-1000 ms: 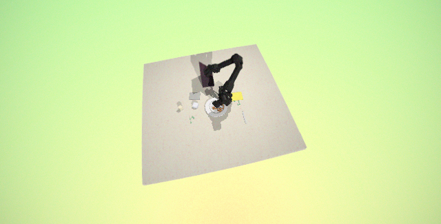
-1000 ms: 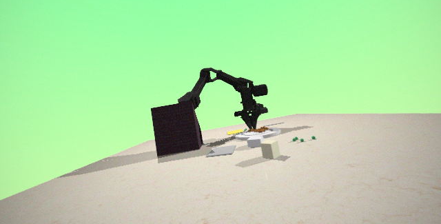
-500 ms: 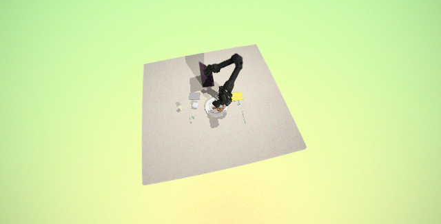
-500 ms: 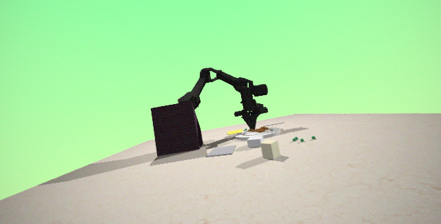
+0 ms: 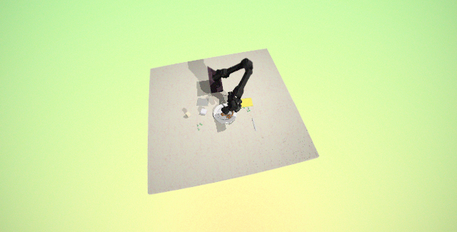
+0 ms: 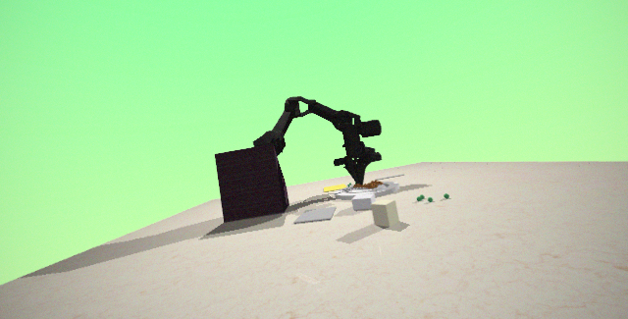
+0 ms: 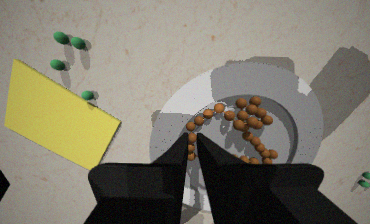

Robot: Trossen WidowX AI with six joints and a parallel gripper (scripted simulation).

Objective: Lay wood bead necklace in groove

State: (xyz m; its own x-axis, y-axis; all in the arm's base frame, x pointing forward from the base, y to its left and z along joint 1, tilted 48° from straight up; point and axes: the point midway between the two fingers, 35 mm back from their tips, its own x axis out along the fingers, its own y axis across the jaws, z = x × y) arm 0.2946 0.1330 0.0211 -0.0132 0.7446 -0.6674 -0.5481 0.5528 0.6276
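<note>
My gripper tip is now 1 cm short of the round white bead board, 6 cm to the left of it and 1 cm above it. From my gripper tip the other things lie so: thin white strip (15 cm ahead, 16 cm to the left, 1 cm below); then yellow card (8 cm behind, 13 cm to the left, 1 cm below); then grey flat plate (15 cm behind, 24 cm to the right, 1 cm below).
</note>
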